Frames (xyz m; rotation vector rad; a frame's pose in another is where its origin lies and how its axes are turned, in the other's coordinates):
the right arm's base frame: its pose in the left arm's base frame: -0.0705 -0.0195 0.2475 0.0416 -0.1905 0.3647
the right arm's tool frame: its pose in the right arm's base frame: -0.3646 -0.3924 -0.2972 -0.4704 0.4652 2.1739
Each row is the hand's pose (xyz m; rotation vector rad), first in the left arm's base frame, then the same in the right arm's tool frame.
Working: the left arm's base frame: its pose in the right arm's tool frame: 0.0110 -0.5255 0.1533 0.7810 -0.2417 -2.4485

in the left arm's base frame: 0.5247 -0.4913 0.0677 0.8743 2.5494 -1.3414
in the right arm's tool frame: -0.6060 -0.4089 -0.2032 -2.3056 -0.2353 -0.2260
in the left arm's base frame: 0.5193 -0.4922 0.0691 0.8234 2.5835 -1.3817
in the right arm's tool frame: -0.6035 -0.4052 -0.1997 -2.2815 -0.2918 -0.2545
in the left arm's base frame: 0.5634 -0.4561 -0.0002 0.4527 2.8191 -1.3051
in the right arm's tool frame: -0.5769 -0.4599 -0.2656 -2.3328 -0.6184 -0.4116
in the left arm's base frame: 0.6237 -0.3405 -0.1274 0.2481 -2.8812 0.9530
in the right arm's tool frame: -0.4919 -0.5900 -0.3607 -2.3982 -1.2107 -0.6329
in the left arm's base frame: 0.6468 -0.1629 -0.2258 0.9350 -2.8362 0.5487
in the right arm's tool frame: -0.3703 -0.7507 -0.3943 -2.3985 -1.8637 -0.7563
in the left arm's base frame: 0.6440 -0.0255 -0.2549 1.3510 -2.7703 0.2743
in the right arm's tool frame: -0.2894 -0.8634 -0.3720 2.0346 1.9670 0.6369
